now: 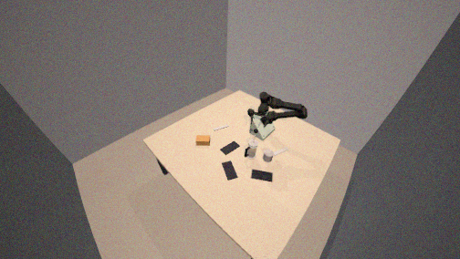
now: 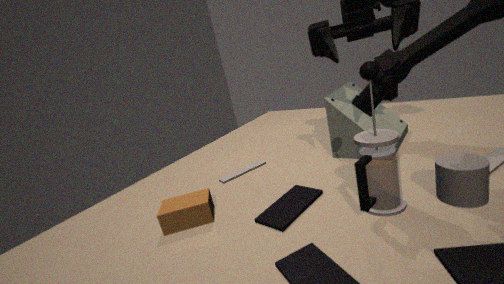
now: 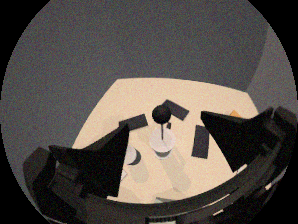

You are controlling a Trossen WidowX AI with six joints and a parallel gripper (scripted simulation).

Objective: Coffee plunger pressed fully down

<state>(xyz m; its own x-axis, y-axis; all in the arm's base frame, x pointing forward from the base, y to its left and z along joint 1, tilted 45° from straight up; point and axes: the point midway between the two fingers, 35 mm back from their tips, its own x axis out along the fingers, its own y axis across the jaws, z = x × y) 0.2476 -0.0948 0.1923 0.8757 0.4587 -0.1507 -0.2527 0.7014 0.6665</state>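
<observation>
My gripper tip is now 15 cm above the glass coffee press and 4 cm short of it. Round my gripper tip: orange block: 37 cm to the right, 25 cm below, 16 cm ahead.
</observation>
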